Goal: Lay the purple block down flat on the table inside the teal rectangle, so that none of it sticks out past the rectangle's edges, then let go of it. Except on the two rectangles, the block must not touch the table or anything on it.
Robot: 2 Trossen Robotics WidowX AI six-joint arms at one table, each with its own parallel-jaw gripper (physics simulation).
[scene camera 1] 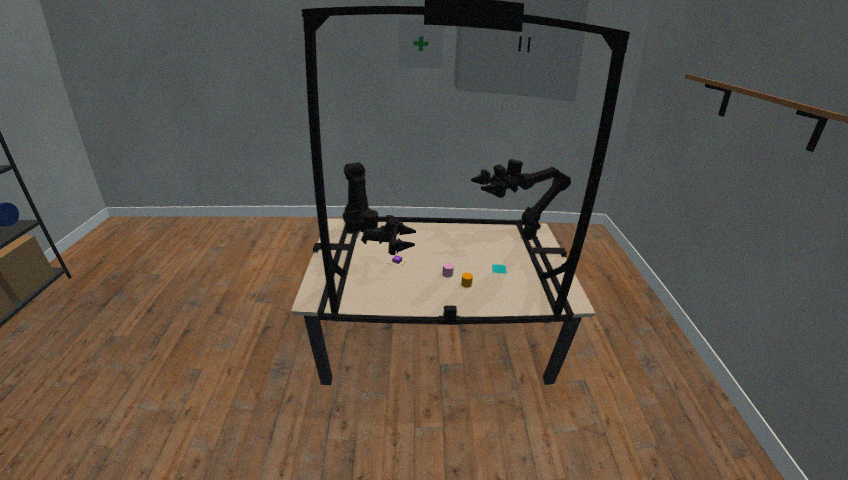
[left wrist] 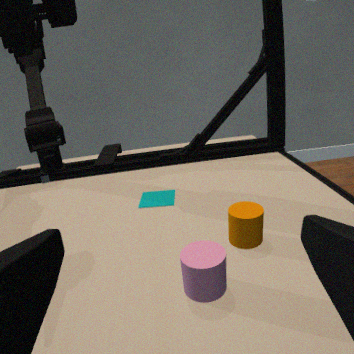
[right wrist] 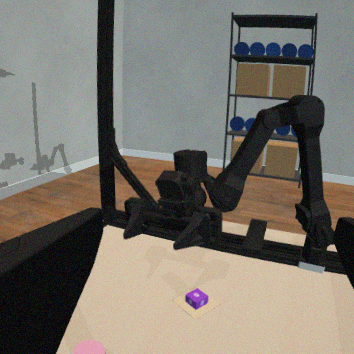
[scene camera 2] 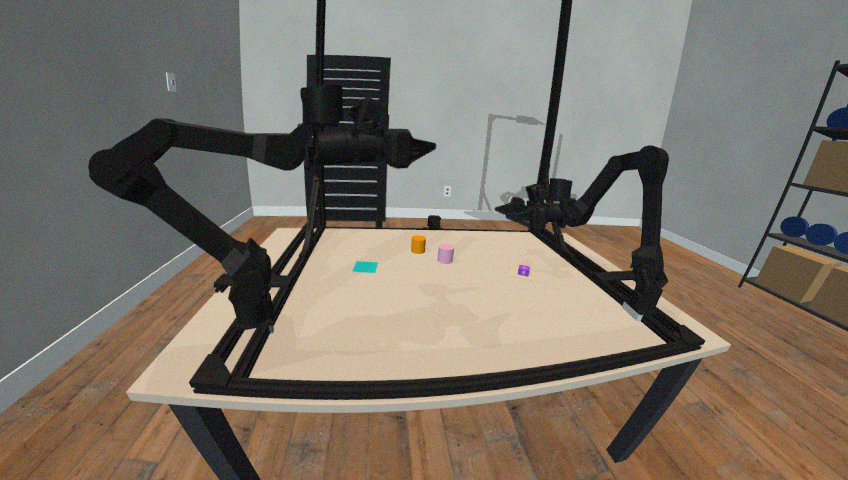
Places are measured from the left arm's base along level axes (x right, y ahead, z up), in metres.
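Pixels of known places: left gripper, fingertip midpoint: [scene camera 1: 415, 237] [left wrist: 183, 235] [right wrist: 147, 241] [scene camera 2: 500, 212]; right gripper, fingertip midpoint: [scene camera 1: 475, 183] [right wrist: 222, 225] [scene camera 2: 424, 144]; left arm's base at its link origin: [scene camera 1: 352, 230] [right wrist: 312, 257] [scene camera 2: 640, 307]; right arm's base at its link origin: [scene camera 1: 529, 236] [left wrist: 52, 169] [scene camera 2: 255, 318].
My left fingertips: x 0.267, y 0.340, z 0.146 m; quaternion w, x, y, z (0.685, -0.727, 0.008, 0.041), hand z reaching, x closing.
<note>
For each thing: its top centre in the pictures, then the offset to it from my left fingertips. "spot": a spot on its surface instead.
- purple block at its top centre: [right wrist: 196, 294] [scene camera 2: 524, 267] [scene camera 1: 397, 257] dx -0.058, dy -0.084, dz -0.146 m
- pale yellow rectangle at a spot on its surface: [right wrist: 212, 303] spot: dx -0.089, dy -0.095, dz -0.164 m
- flat teal rectangle at a spot on its surface: [left wrist: 157, 199] [scene camera 2: 368, 266] [scene camera 1: 497, 268] spot: dx -0.053, dy +0.366, dz -0.164 m
- pink cylinder at its top centre: [left wrist: 202, 253] [right wrist: 88, 351] [scene camera 2: 446, 246] [scene camera 1: 448, 265] dx +0.011, dy +0.143, dz -0.119 m
- orange cylinder at its top centre: [left wrist: 245, 209] [scene camera 2: 418, 237] [scene camera 1: 467, 275] dx +0.073, dy +0.224, dz -0.120 m
The purple block [scene camera 1: 396, 259] [scene camera 2: 523, 270] [right wrist: 197, 298] lies flat on a pale yellow rectangle [right wrist: 212, 303]. It does not show in the left wrist view. The flat teal rectangle [scene camera 1: 499, 268] [scene camera 2: 365, 267] [left wrist: 157, 199] bears nothing and lies across the table from the block. My left gripper [scene camera 1: 414, 237] [scene camera 2: 498, 208] [left wrist: 183, 235] [right wrist: 147, 241] is open and empty, above the table near the block and apart from it. My right gripper [scene camera 1: 478, 183] [scene camera 2: 434, 146] is open and empty, high above the table.
A pink cylinder [scene camera 1: 448, 270] [scene camera 2: 445, 253] [left wrist: 204, 272] [right wrist: 90, 347] and an orange cylinder [scene camera 1: 467, 280] [scene camera 2: 418, 244] [left wrist: 245, 225] stand between the block and the teal rectangle. A black frame with tall posts [scene camera 1: 316, 130] [scene camera 2: 553, 89] surrounds the table area.
</note>
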